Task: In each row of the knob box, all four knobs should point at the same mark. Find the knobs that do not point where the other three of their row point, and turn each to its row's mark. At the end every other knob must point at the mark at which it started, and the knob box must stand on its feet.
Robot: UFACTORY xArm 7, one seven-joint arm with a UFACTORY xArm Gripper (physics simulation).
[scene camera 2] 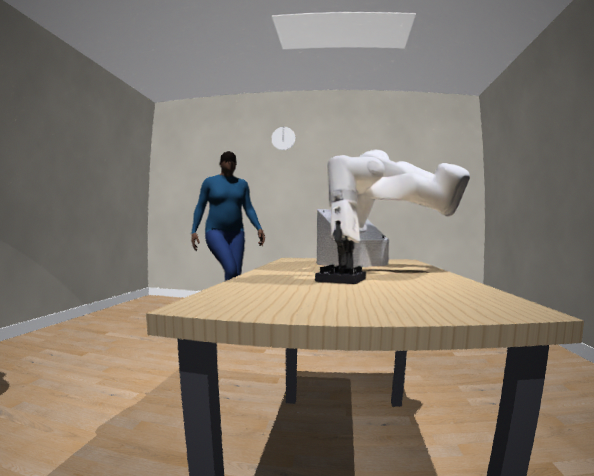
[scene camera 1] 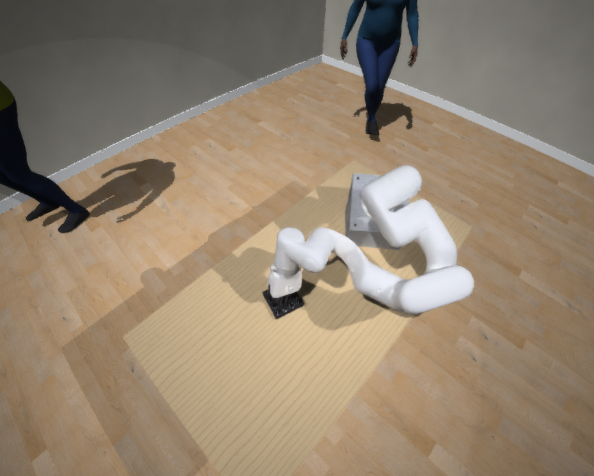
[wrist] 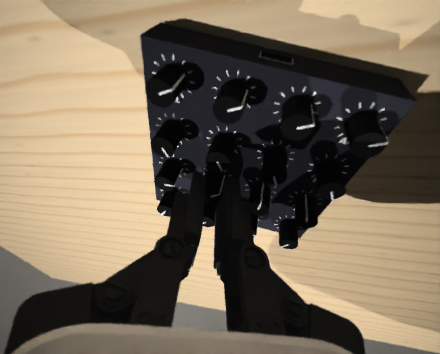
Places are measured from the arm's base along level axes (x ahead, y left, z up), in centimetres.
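Pixels of known places: gripper, fingertip midpoint: [scene camera 2: 346, 269] [scene camera 1: 281, 301] [wrist: 211, 192].
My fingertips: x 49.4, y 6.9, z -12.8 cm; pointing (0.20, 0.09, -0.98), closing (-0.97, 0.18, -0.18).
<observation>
Behind a point stands the place of what it marks.
The black knob box [scene camera 1: 278, 313] {z -13.5, x 52.4, y 9.5 cm} [scene camera 2: 330, 278] {z -14.9, x 53.0, y 3.6 cm} [wrist: 225, 42] {z -15.3, x 49.4, y -0.2 cm} sits level on the table; its feet are hidden. It has four rows of knobs with white pointer lines and tick marks. My gripper [scene camera 2: 345, 267] {z -12.8, x 49.4, y 6.9 cm} [wrist: 211, 192] {z -12.8, x 49.4, y 6.9 cm} points down at the box and is shut on a knob [wrist: 216, 189] {z -12.4, x 49.0, y 6.0 cm} in the inner part, second from the left and third from the top in the wrist view. The fingers partly hide that knob and its neighbours. Along the far edge in the wrist view stand large knobs [wrist: 235, 102] {z -12.3, x 48.4, y 0.9 cm} [wrist: 300, 117] {z -12.3, x 46.0, y 1.1 cm}. Labels are not readable, and several pointers are too dark to compare.
The wooden table [scene camera 1: 310, 380] {z -16.1, x 56.0, y 32.2 cm} [scene camera 2: 360, 310] {z -16.1, x 83.3, y 15.4 cm} carries the box and the grey arm base [scene camera 1: 362, 217] {z -3.2, x 7.5, y 0.1 cm} [scene camera 2: 325, 245] {z -8.4, x 5.5, y -9.2 cm}. The white arm [scene camera 1: 375, 280] {z 13.7, x 32.9, y 26.4 cm} [scene camera 2: 410, 185] {z 10.5, x 36.1, y 23.3 cm} bends out to one side over the table. One person [scene camera 1: 380, 55] [scene camera 2: 227, 205] stands beyond the table, another [scene camera 1: 20, 165] at the left.
</observation>
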